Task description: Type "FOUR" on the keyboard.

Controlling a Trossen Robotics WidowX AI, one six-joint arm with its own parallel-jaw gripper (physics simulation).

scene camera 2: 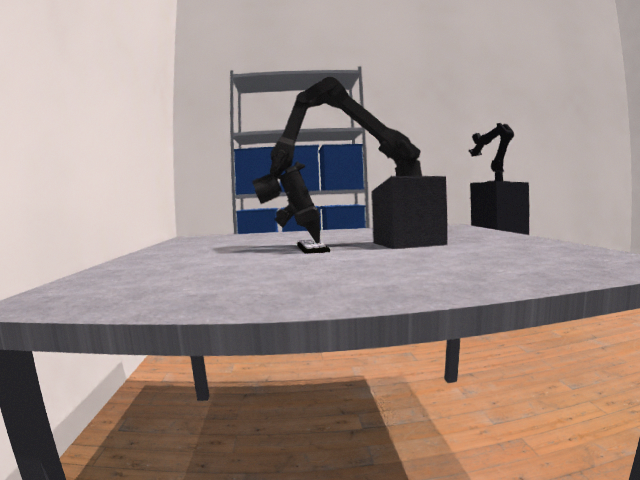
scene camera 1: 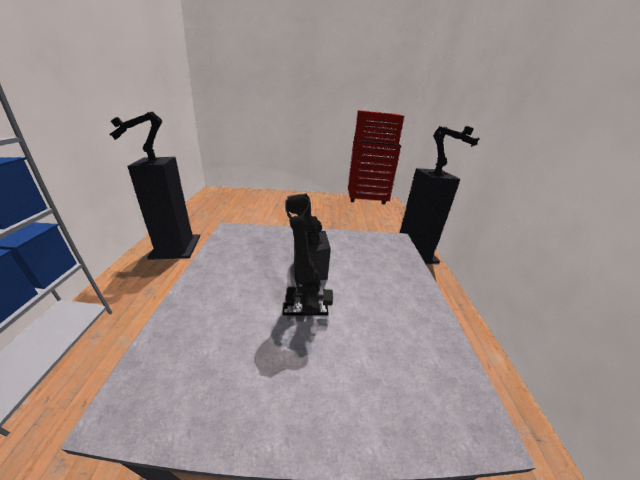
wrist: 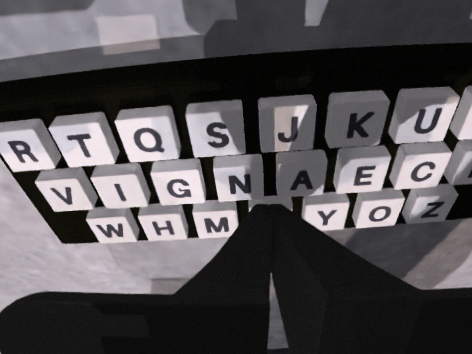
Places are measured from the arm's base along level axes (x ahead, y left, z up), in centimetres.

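Where they show: gripper, fingertip midpoint: (scene camera 2: 318, 242) (wrist: 267, 217); arm's base, link origin: (scene camera 2: 410, 182) (scene camera 1: 314, 241).
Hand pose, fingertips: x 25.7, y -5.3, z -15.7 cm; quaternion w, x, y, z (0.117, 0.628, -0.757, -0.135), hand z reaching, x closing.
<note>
Each offset is from my fingertips to the top centre of the thing. Level surfaces: height alone.
The keyboard {dx +1.4, dy -1.6, dz +0.0 cm} (scene camera 1: 306, 313) (scene camera 2: 313, 249) (wrist: 150, 82) is a black board with white letter keys in three rows, flat on the table. In the wrist view, the U key {dx +2.9, dy -4.5, dz +0.0 cm} (wrist: 417, 112) is at the right of the top row, the R key {dx +4.0, dy +6.3, dz +0.0 cm} (wrist: 37, 142) is at its left, and the O key {dx -0.6, dy -3.7, dz +0.0 cm} (wrist: 385, 202) is in the bottom row, right of Y. My gripper (scene camera 2: 317, 241) (wrist: 267, 217) is shut and empty, pointing down. Its tips cover most of the key between M and Y, hiding that key's letter. I cannot tell whether that key is pressed down.
My arm stands on a black block (scene camera 2: 413, 211) (scene camera 1: 321, 253) on the grey table {dz -1.6 cm} (scene camera 1: 310, 413) (scene camera 2: 206, 284). Beyond the table are a rack (scene camera 2: 232, 113) with blue bins (scene camera 2: 341, 167), a red cabinet (scene camera 1: 374, 155) and two black pedestals (scene camera 1: 160, 206) (scene camera 1: 431, 206) bearing other arms.
</note>
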